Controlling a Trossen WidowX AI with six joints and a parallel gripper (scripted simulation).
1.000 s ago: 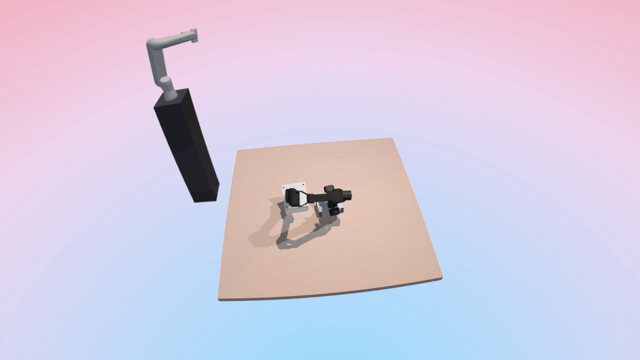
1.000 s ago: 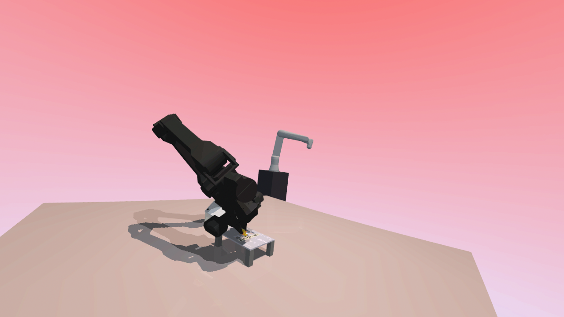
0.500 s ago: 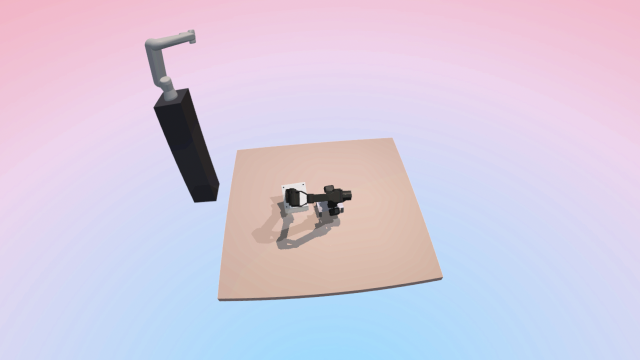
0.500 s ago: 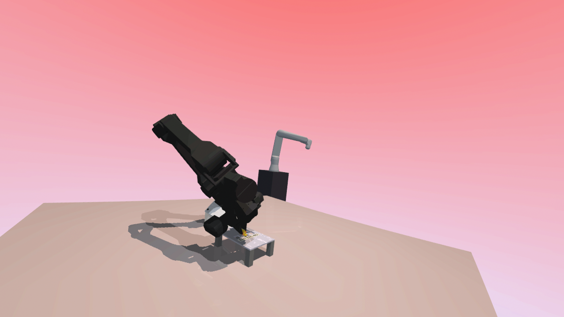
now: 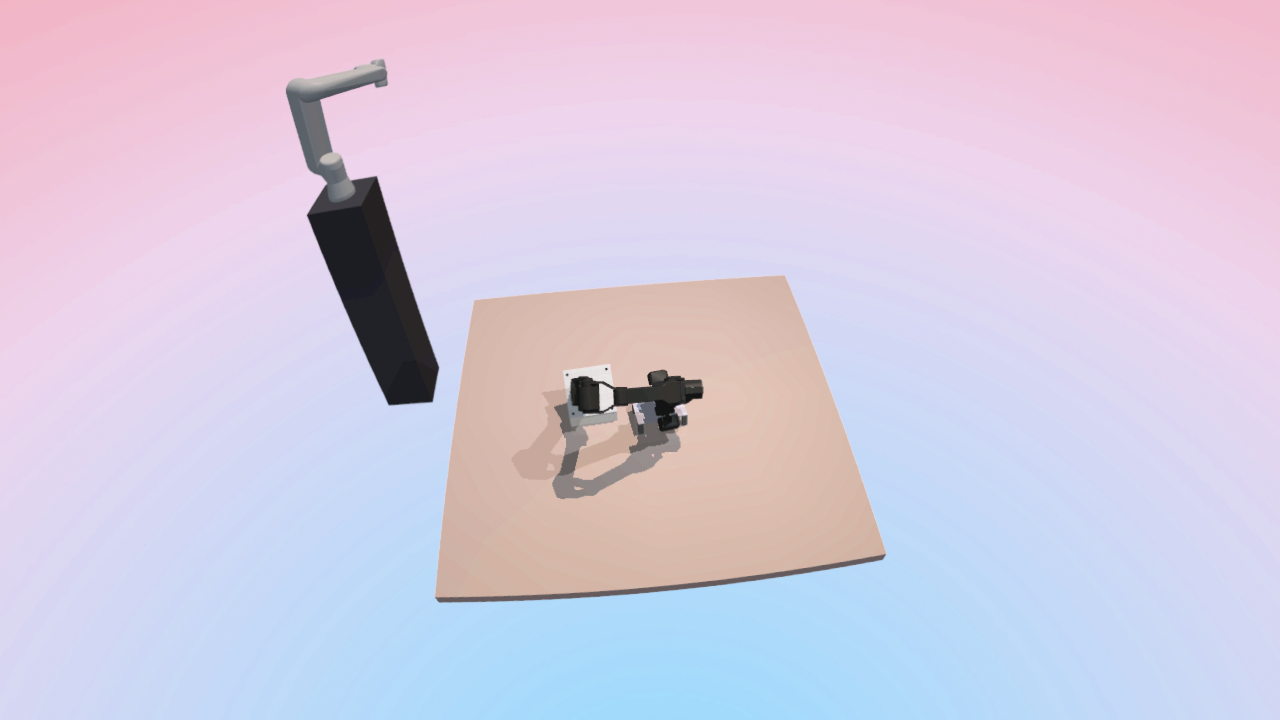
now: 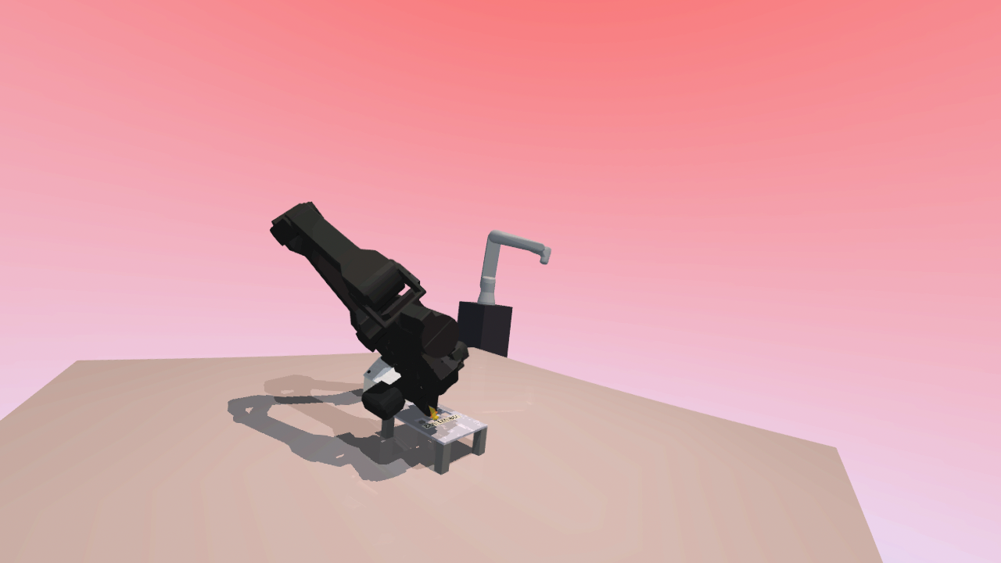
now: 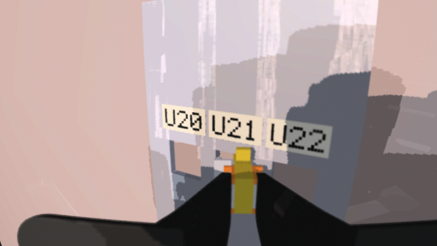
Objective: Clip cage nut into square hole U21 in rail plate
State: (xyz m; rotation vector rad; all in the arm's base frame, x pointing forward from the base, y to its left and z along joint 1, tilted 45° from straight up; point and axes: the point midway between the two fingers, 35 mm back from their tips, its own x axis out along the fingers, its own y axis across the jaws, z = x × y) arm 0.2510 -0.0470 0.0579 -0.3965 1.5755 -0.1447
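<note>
Right now my gripper tip is 1 cm above the cage nut.
</note>
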